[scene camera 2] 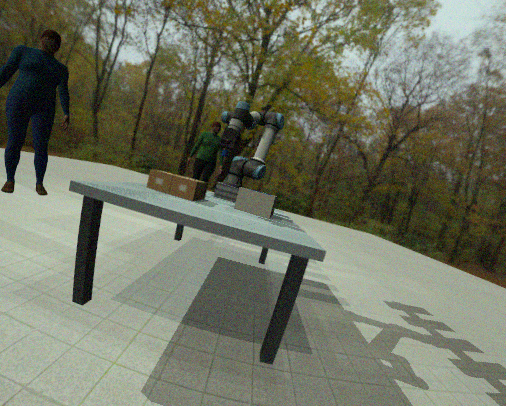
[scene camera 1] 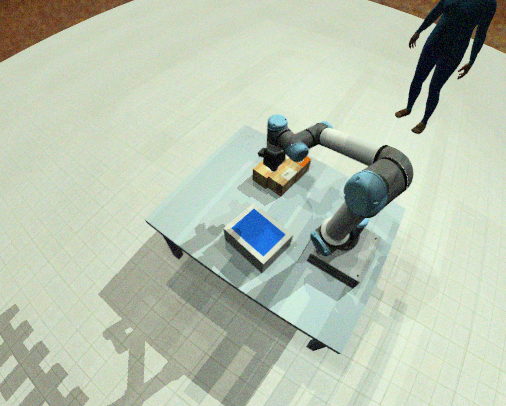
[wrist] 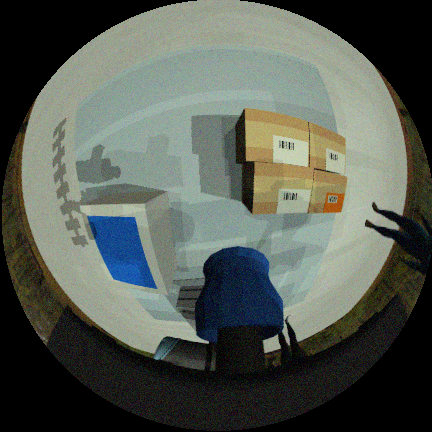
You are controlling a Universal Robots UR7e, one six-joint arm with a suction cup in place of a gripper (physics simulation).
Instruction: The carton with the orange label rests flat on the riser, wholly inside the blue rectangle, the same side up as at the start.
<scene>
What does the suction cup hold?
Nothing.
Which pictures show the riser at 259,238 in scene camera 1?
Scene camera 2, scene camera 1 and the wrist view: all of them.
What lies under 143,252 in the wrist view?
A riser.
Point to the suction cup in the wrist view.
237,291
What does the riser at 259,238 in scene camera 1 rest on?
The table.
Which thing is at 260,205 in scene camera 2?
A riser.
</scene>
